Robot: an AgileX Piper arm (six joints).
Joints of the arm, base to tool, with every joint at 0 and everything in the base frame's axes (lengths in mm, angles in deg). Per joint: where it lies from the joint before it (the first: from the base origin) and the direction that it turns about. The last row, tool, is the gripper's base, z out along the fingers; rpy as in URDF.
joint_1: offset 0 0 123 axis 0 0 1
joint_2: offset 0 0 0 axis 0 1 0
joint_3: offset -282.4 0 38.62 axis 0 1 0
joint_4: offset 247.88 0 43.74 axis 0.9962 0 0.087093
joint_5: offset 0 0 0 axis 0 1 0
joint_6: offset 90.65 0 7.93 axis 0.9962 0 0.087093
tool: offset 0 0 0 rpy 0 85.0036 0
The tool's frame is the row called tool.
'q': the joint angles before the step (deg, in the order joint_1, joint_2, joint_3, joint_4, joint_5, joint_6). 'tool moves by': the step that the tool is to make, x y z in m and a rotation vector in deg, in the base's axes. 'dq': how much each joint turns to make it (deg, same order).
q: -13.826, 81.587, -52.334, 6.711, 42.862, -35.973
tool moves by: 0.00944, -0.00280, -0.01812, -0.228, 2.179, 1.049
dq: 0.001, 3.892, 0.105, -0.205, -1.852, -1.242
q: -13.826, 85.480, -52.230, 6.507, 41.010, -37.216
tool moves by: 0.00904, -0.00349, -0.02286, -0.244, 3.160, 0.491
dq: -0.001, 4.692, 0.078, -0.983, -1.758, -0.159
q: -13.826, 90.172, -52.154, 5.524, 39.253, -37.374
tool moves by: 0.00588, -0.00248, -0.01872, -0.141, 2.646, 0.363
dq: 0.000, 3.757, 0.001, -0.881, -1.230, 0.054
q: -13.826, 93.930, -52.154, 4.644, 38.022, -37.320
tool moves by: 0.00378, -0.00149, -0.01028, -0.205, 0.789, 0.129
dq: 0.000, 2.078, 0.000, -0.425, -1.368, 0.049
